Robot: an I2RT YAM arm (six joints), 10 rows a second.
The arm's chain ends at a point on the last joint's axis. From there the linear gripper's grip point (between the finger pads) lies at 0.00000 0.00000 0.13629 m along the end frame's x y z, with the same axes.
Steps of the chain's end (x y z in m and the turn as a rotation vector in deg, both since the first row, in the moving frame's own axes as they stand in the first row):
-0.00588 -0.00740 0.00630 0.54 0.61 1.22
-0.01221 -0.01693 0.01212 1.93 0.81 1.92
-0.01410 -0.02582 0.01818 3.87 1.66 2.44
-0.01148 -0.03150 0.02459 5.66 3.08 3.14
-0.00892 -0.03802 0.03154 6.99 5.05 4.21
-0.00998 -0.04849 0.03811 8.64 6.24 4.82
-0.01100 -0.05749 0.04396 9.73 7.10 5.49
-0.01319 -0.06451 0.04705 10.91 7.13 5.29
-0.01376 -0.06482 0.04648 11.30 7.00 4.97
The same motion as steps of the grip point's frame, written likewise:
-0.00442 -0.00867 0.00629 0.54 0.61 1.22
-0.01021 -0.02149 0.01203 1.93 0.81 1.92
-0.00996 -0.03493 0.01781 3.87 1.66 2.44
-0.00380 -0.04473 0.02373 5.66 3.08 3.14
0.00365 -0.05413 0.03000 6.99 5.05 4.21
0.00562 -0.06828 0.03576 8.64 6.24 4.82
0.00684 -0.07962 0.04096 9.73 7.10 5.49
0.00479 -0.08942 0.04354 10.91 7.13 5.29
0.00388 -0.09071 0.04283 11.30 7.00 4.97

